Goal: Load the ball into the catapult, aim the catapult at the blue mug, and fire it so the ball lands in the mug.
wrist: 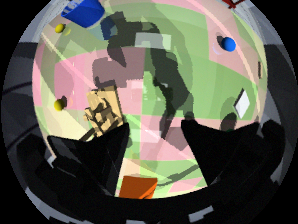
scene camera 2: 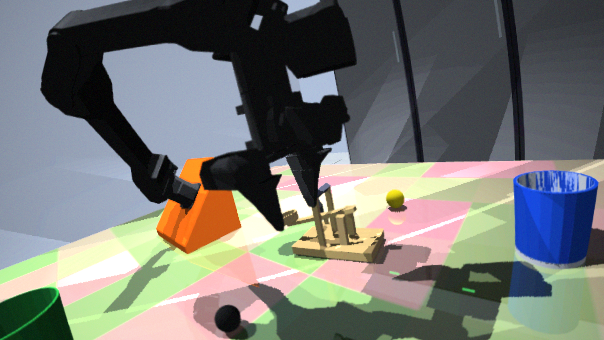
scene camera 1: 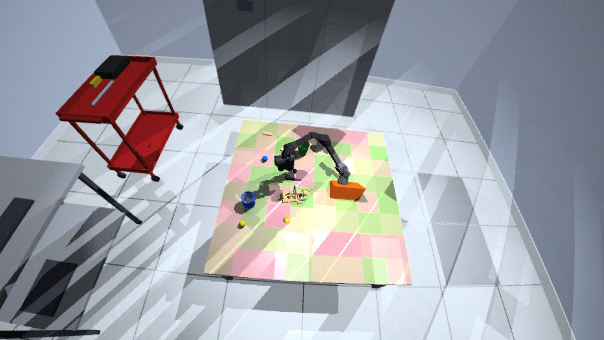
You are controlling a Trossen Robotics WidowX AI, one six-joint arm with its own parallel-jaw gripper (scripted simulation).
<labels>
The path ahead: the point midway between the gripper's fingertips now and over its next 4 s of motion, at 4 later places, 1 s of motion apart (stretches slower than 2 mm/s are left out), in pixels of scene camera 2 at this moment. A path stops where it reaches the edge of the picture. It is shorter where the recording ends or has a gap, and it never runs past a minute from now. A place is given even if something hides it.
The gripper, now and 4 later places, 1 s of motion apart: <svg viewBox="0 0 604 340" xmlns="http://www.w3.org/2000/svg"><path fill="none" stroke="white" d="M297 218L223 305L228 318L208 228L279 195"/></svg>
</labels>
